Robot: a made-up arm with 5 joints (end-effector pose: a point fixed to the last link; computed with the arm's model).
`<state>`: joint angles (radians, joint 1 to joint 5).
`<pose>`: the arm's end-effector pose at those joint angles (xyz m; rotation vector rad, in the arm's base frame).
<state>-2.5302 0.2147 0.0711 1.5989 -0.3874</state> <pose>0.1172 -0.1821 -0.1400 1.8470 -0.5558 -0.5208</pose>
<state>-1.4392 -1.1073 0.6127 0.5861 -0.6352</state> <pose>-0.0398 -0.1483 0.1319 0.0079 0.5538 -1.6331</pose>
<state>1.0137 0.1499 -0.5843 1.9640 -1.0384</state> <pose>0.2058 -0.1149 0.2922 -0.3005 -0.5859 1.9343</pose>
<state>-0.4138 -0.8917 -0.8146 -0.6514 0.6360</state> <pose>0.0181 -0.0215 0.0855 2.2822 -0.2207 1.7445</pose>
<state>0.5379 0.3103 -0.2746 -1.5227 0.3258</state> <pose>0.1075 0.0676 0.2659 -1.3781 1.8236 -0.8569</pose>
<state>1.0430 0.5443 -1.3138 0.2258 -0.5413</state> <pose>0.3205 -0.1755 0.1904 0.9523 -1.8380 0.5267</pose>
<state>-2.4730 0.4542 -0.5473 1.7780 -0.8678</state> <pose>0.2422 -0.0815 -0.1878 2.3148 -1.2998 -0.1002</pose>
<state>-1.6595 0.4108 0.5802 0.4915 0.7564</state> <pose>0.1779 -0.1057 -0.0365 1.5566 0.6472 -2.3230</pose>
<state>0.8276 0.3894 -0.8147 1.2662 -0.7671</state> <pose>0.2375 -0.1115 0.2973 -0.0194 -1.0581 1.6253</pose>
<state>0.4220 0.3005 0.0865 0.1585 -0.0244</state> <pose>0.0983 0.0062 0.1984 -0.3259 -2.2186 1.5564</pose>
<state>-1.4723 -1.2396 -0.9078 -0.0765 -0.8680</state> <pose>0.0148 0.1167 0.0897 -1.3267 0.0130 -2.5589</pose>
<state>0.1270 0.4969 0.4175 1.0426 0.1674</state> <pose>0.0614 0.0331 0.1034 -1.3668 -1.4900 1.0071</pose>
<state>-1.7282 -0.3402 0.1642 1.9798 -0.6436</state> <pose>-0.0081 -0.0520 -0.0796 2.1746 -0.2940 -1.0716</pose>
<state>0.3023 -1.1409 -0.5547 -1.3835 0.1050</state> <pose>0.0236 -0.1659 0.2000 -1.8669 0.5309 -0.2837</pose>
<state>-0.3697 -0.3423 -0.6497 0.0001 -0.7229</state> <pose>0.0282 0.0378 0.2186 -0.2283 1.6110 -2.2706</pose>
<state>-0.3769 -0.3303 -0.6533 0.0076 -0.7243</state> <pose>0.0288 0.0411 0.2172 -0.2078 1.6049 -2.2898</pose>
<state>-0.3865 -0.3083 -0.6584 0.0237 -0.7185</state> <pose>0.0307 0.0465 0.2143 -0.1737 1.5982 -2.3291</pose>
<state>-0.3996 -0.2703 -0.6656 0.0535 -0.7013</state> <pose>0.0351 0.0548 0.2094 -0.1166 1.5912 -2.3993</pose>
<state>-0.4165 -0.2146 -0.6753 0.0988 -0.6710</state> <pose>0.0428 0.0657 0.2021 -0.0309 1.5840 -2.5026</pose>
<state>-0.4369 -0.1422 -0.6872 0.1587 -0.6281</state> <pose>0.0540 0.0775 0.1928 0.0870 1.5780 -2.6336</pose>
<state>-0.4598 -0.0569 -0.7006 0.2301 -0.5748</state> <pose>0.0683 0.0882 0.1825 -0.2285 -1.5131 2.6713</pose>
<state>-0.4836 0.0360 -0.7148 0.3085 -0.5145</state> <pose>0.0845 0.0959 0.1722 -0.3659 -1.3786 2.5590</pose>
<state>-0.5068 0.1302 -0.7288 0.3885 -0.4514</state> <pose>0.1005 0.0999 0.1631 -0.4929 -1.2580 2.4253</pose>
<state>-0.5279 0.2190 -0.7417 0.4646 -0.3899</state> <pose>0.1145 0.1005 0.1556 -0.6018 -1.1581 2.2835</pose>
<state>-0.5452 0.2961 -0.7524 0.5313 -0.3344</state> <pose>0.1253 0.0988 0.1501 -0.6878 -1.0821 2.1490</pose>
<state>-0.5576 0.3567 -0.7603 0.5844 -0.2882</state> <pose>0.1327 0.0961 0.1462 -0.7492 -1.0296 2.0354</pose>
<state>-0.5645 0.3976 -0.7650 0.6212 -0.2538</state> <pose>0.1370 0.0934 0.1439 -0.7864 -0.9982 1.9528</pose>
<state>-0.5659 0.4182 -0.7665 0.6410 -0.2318</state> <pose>0.1389 0.0912 0.1428 -0.8015 -0.9848 1.9054</pose>
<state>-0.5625 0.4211 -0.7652 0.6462 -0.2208</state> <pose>0.1391 0.0897 0.1427 -0.7985 -0.9855 1.8896</pose>
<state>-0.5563 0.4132 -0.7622 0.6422 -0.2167</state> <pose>0.1384 0.0886 0.1433 -0.7847 -0.9946 1.8937</pose>
